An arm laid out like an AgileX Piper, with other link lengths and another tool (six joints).
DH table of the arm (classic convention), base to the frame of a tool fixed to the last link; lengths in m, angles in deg. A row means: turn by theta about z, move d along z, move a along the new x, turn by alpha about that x. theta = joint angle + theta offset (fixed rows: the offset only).
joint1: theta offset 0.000; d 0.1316; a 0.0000; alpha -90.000
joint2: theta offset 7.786; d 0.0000; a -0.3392; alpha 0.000
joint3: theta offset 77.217; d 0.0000; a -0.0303; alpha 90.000
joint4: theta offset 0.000; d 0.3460; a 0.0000; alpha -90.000
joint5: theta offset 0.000; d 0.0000; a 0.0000; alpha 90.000
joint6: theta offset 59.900; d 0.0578; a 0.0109; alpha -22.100
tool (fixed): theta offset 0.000; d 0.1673; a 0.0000; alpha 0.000
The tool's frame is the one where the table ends.
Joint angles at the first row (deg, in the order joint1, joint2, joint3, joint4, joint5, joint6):
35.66 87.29 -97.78 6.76 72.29 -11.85
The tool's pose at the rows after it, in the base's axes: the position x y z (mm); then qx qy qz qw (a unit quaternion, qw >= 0):
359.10 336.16 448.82 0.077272 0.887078 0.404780 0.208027
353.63 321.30 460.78 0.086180 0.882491 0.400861 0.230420
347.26 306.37 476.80 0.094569 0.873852 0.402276 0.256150
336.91 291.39 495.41 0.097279 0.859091 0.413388 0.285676
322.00 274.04 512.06 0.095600 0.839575 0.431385 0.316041
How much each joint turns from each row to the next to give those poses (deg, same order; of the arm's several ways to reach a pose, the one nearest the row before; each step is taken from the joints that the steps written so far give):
-0.02 -2.94 1.93 -2.26 0.08 1.46
0.00 -2.59 0.98 -2.34 0.04 1.69
0.00 -2.80 0.81 -2.17 -0.33 1.71
-0.02 -3.72 1.84 -1.56 -1.77 1.18
-0.41 -4.91 3.52 -0.71 -3.12 0.43

